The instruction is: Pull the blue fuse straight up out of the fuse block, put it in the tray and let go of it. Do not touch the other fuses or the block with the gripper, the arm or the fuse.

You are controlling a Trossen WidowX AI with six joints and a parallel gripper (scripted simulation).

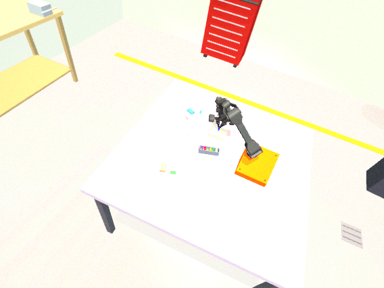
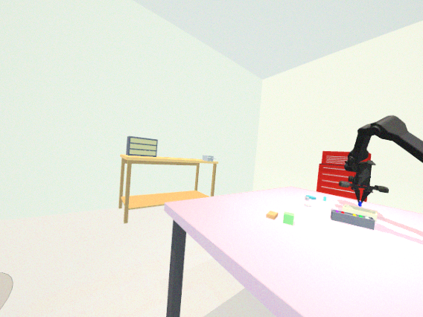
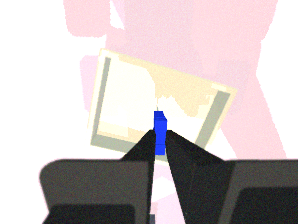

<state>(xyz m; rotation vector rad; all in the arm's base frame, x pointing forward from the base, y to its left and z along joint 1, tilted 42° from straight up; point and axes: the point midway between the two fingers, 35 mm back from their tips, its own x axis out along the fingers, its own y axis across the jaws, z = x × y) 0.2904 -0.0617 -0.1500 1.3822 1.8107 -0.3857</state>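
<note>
My gripper tip is 1 cm above the blue fuse. Also, from my gripper tip: red fuse: 22 cm to the left, 4 cm below; then yellow fuse: 3 cm behind, 20 cm to the left, 4 cm below; then tray: 6 cm below.
</note>
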